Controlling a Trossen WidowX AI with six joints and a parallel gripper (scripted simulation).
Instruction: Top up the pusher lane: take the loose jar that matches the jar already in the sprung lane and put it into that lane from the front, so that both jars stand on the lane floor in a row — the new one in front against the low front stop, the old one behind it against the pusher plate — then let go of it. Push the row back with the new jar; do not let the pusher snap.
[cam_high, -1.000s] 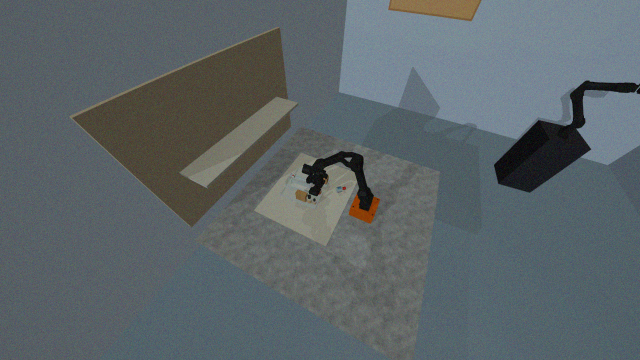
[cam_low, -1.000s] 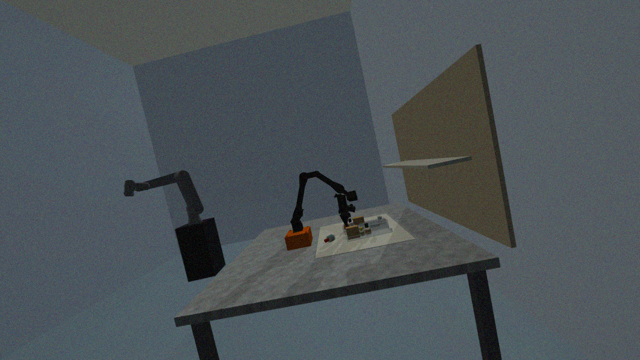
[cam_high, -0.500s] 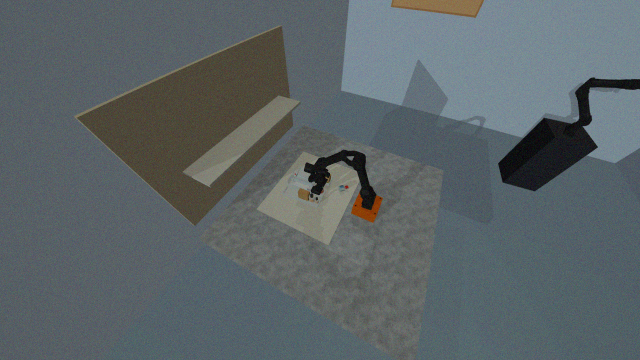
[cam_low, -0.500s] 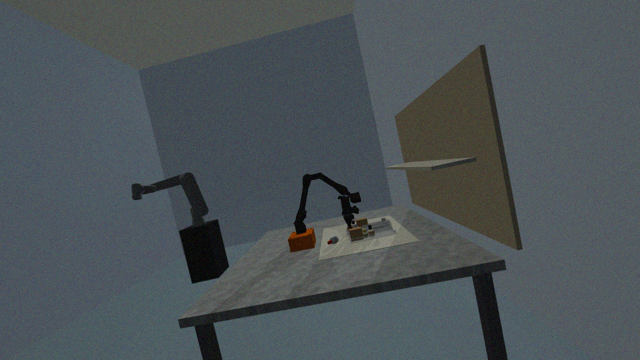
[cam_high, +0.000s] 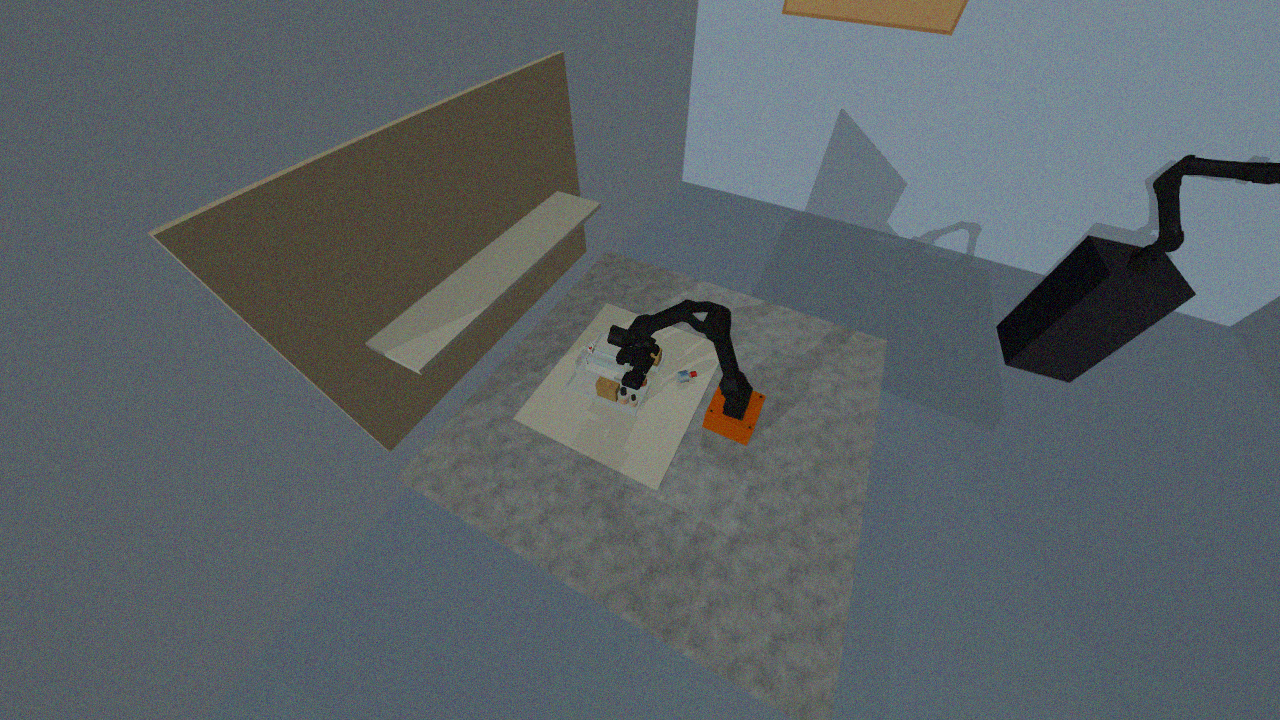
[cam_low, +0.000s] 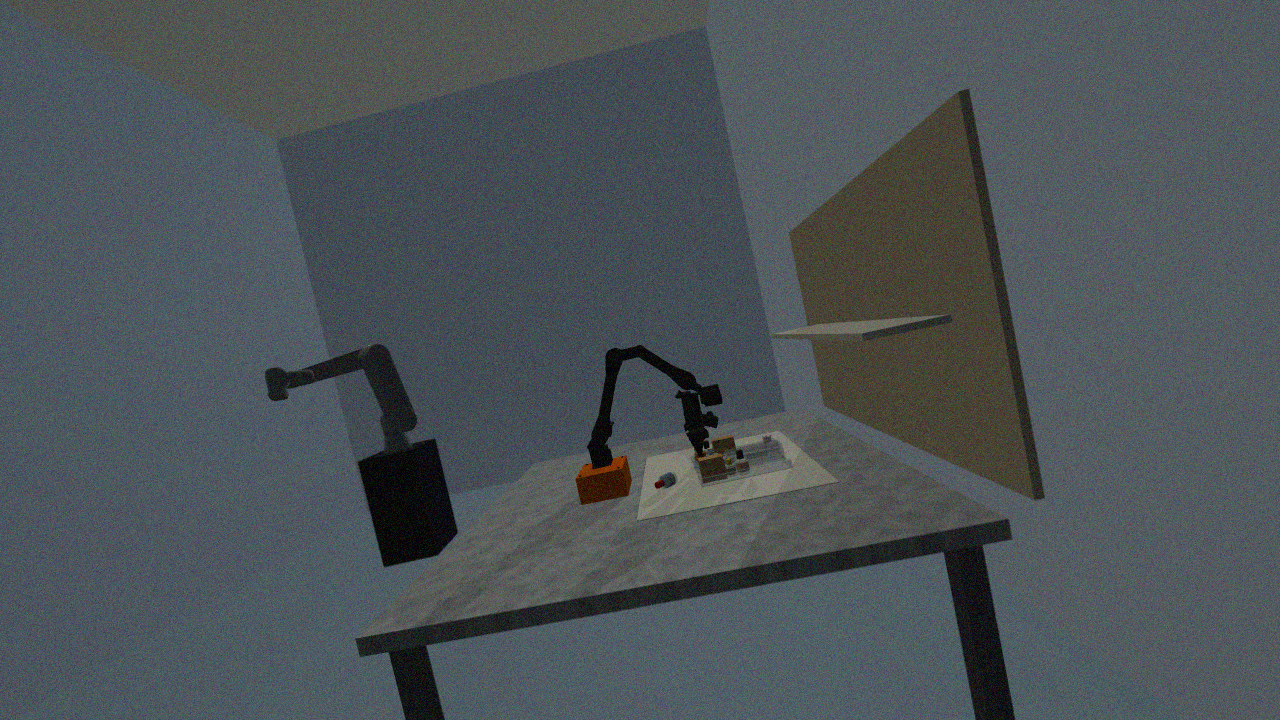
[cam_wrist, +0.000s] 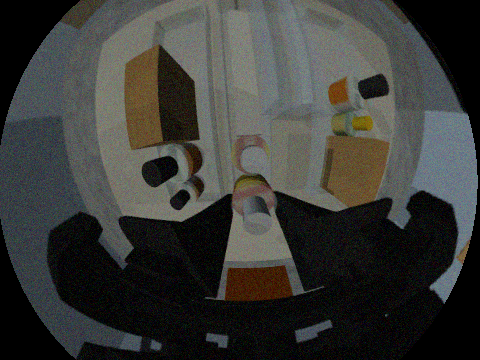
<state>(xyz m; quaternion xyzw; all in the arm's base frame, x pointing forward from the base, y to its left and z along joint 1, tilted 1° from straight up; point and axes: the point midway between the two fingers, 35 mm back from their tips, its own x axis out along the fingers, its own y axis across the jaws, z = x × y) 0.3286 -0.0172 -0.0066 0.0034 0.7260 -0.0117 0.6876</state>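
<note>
Right now my gripper tip is 140 mm short of the clear lane, 30 mm to the left of it and 30 mm above it. The rest, counted from my gripper tip: pusher plate (140 mm ahead, 30 mm to the right).
</note>
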